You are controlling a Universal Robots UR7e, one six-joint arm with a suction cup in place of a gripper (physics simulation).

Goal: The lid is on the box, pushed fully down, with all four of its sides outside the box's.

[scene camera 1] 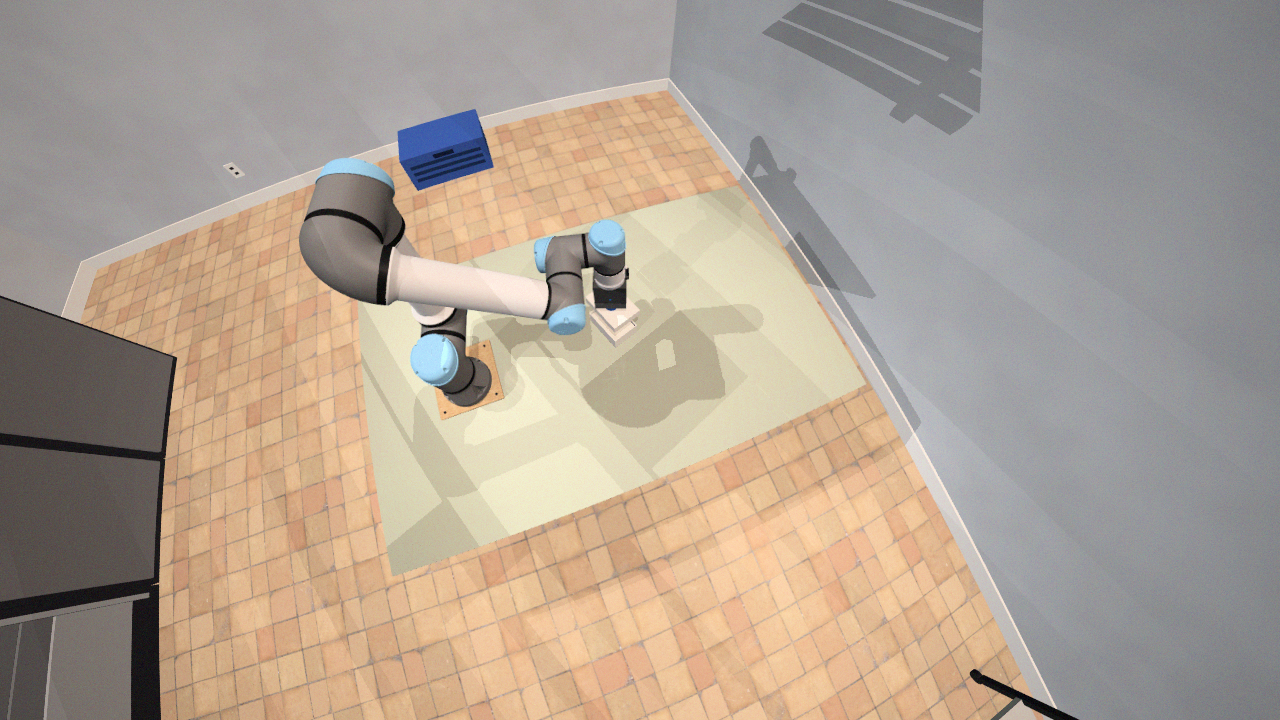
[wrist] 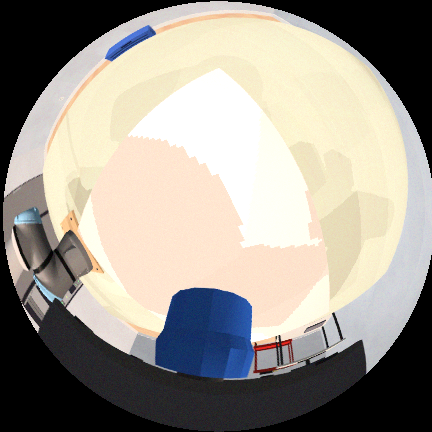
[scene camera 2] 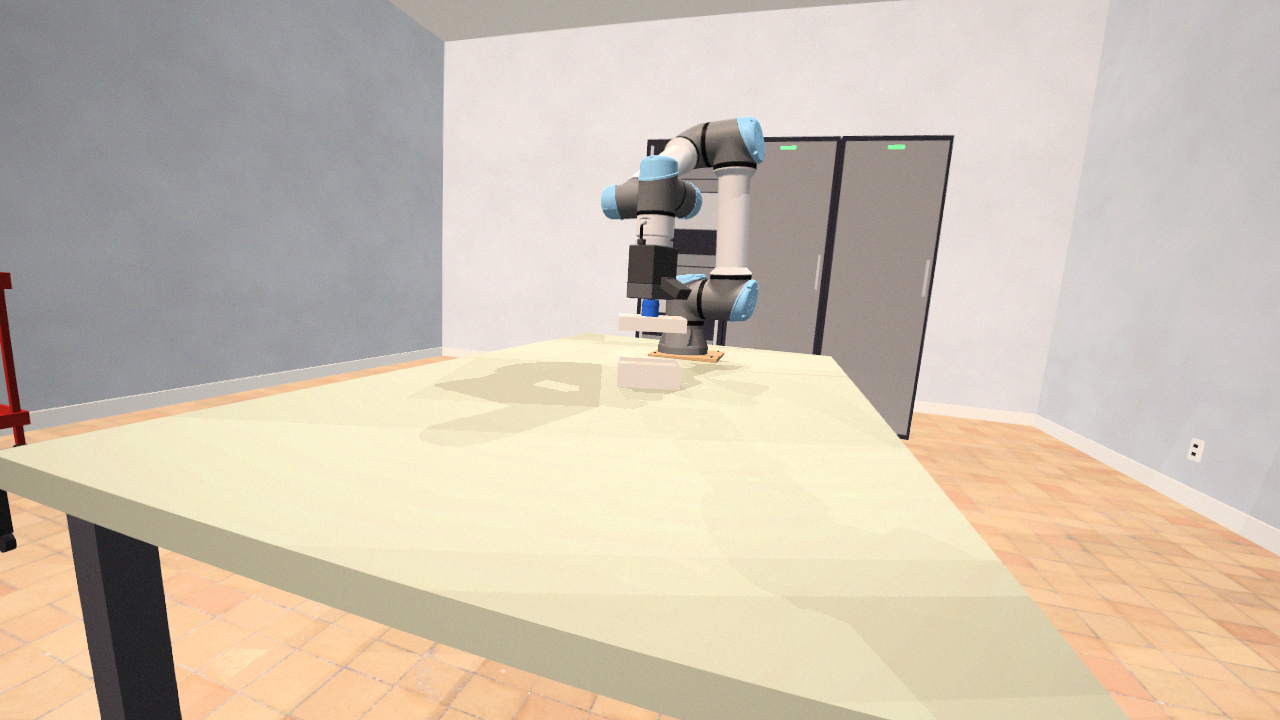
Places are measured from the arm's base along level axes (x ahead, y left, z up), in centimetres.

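Pixels of known places: hand at its tool point: (wrist: 213, 290) (scene camera 2: 649, 322); arm's base at its link origin: (scene camera 1: 467, 382) (wrist: 78, 250) (scene camera 2: 682, 352).
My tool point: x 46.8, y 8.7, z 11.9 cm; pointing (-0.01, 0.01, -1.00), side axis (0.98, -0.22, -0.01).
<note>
For each thing: its middle in the pictures, then the offset to it from my tool point. Level surfaces: height alone.
- pale lid at the middle of its body: (wrist: 219, 282) (scene camera 2: 651, 323) (scene camera 1: 612, 305) dy +0.6, dx +0.4, dz -0.1 cm
- pale box at the middle of its body: (scene camera 2: 648, 372) (scene camera 1: 613, 322) dy +0.5, dx +0.3, dz -10.3 cm
- pale table at its surface level: dz -12.7 cm
My suction cup (scene camera 1: 611, 308) (scene camera 2: 649, 308) (wrist: 207, 320) is blue and holds the pale lid (scene camera 1: 621, 314) (scene camera 2: 651, 323) (wrist: 170, 215) by its top. The lid hangs roughly level in the air, with a clear gap below it in scene camera 2. The pale box (scene camera 1: 615, 339) (scene camera 2: 648, 374) stands upright on the table, below the lid. In scene camera 2 the lid is roughly in line over the box, its right end reaching slightly further right. In the wrist view the lid fills the middle and the box cannot be made out beneath it.
The pale table (scene camera 1: 537, 501) (scene camera 2: 501, 501) (wrist: 350, 90) carries the arm's base on a wooden plate (scene camera 1: 494, 392) (scene camera 2: 713, 357). A blue cabinet (scene camera 1: 444, 147) (wrist: 131, 43) stands beyond the table by the wall. A red frame (scene camera 2: 8, 358) is at the left in scene camera 2.
</note>
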